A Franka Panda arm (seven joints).
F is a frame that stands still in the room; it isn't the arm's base.
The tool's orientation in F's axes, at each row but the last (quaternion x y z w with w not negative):
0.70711 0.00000 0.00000 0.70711
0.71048 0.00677 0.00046 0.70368
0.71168 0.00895 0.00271 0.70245
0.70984 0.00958 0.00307 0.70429
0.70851 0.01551 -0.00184 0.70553
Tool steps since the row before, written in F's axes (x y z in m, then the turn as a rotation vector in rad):
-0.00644 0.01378 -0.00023 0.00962 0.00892 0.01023
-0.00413 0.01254 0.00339 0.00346 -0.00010 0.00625
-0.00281 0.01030 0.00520 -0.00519 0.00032 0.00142
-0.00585 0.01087 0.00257 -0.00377 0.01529 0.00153
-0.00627 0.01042 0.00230 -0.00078 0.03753 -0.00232
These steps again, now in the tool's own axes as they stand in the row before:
-0.00644 -0.00023 -0.01378 0.00962 0.01023 -0.00892
-0.00403 0.00323 -0.01261 0.00340 0.00628 0.00007
-0.00268 0.00504 -0.01041 -0.00520 0.00137 -0.00042
-0.00568 0.00243 -0.01099 -0.00351 0.00138 -0.01537
-0.00612 0.00210 -0.01055 0.00000 -0.00249 -0.03753

